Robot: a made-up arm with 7 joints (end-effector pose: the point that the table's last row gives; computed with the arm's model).
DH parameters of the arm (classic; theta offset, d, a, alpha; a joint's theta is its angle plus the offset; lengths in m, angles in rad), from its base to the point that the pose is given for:
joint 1: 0 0.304 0 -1.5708
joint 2: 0 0 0 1.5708
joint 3: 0 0.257 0.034 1.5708
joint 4: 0 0 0.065 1.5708
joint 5: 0 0.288 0 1.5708
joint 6: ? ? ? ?
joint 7: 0 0.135 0 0
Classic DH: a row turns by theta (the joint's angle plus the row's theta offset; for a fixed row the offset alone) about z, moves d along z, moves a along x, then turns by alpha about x.
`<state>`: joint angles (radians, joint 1 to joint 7).
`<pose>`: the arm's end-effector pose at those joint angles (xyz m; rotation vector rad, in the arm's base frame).
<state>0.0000 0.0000 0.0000 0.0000 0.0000 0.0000 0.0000</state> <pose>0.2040 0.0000 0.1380 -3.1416 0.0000 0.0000</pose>
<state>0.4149 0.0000 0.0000 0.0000 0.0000 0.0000 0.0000</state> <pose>0.1867 0.0822 0.1380 -3.0742 -0.6471 0.0000</pose>
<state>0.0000 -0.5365 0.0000 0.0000 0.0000 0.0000 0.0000</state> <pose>0.2602 0.0000 0.2656 -3.0292 0.0000 -0.8327</pose>
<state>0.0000 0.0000 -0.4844 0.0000 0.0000 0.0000 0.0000</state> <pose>0.1805 -0.0950 0.1380 -3.0499 0.7535 0.0000</pose>
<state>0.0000 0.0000 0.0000 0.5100 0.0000 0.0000 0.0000</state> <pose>0.3889 0.0000 0.2748 -3.0400 0.0000 -0.7925</pose>
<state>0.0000 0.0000 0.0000 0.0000 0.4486 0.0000 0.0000</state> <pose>0.1936 -0.0455 0.1380 -3.0629 0.6988 0.0000</pose>
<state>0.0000 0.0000 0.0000 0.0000 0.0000 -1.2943 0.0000</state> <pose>0.2575 0.0000 0.3372 -2.5064 0.0000 -1.8941</pose>
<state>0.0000 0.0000 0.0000 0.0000 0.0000 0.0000 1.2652</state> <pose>0.2040 0.0000 0.1380 -2.5337 1.8574 0.0000</pose>
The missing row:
joint 6: 0 0 0.105 -1.5708
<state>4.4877 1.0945 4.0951 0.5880 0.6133 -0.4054 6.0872</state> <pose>-0.2457 0.1490 0.5940 -0.5694 -1.2855 -1.3999</pose>
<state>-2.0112 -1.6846 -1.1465 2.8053 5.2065 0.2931 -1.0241</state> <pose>0.2489 0.6742 0.3103 -1.1896 -1.4257 -1.1204</pose>
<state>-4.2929 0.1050 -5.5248 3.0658 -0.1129 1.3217 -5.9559</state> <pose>-0.1213 0.1155 0.9673 -0.6409 -1.3362 -0.1055</pose>
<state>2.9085 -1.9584 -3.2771 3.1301 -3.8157 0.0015 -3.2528</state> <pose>0.5787 -0.2117 0.0041 2.0796 0.7443 1.2296</pose>
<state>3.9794 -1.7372 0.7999 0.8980 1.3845 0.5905 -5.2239</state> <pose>0.2757 -0.1473 0.6070 0.5515 -1.9463 2.2633</pose>
